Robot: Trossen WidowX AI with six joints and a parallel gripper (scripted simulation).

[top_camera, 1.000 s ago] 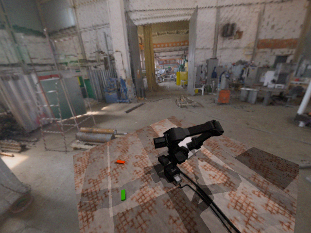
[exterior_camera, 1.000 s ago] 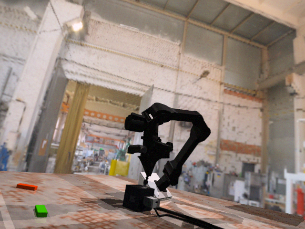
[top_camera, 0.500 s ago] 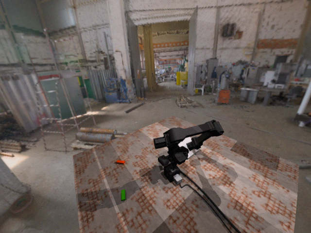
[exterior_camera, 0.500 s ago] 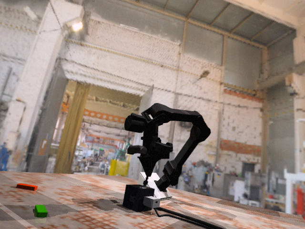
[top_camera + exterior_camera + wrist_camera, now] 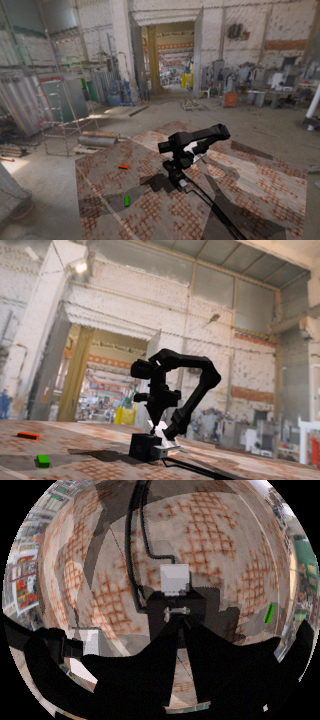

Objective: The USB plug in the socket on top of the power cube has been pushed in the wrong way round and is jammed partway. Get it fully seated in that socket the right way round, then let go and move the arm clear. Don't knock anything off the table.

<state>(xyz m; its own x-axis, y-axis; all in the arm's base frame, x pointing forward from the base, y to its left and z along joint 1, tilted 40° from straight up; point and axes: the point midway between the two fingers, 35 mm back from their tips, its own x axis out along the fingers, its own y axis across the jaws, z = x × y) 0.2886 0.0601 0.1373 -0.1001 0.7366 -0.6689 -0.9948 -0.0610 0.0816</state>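
Right now my gripper tip is 2 cm above the usb plug and 1 cm to the left of it. From my gripper tip the other things lie so: green block: 32 cm ahead, 11 cm below, 7 cm to the right; then usb socket: 5 cm below, 1 cm to the right; then orange block: 34 cm to the right, 27 cm ahead, 11 cm below.
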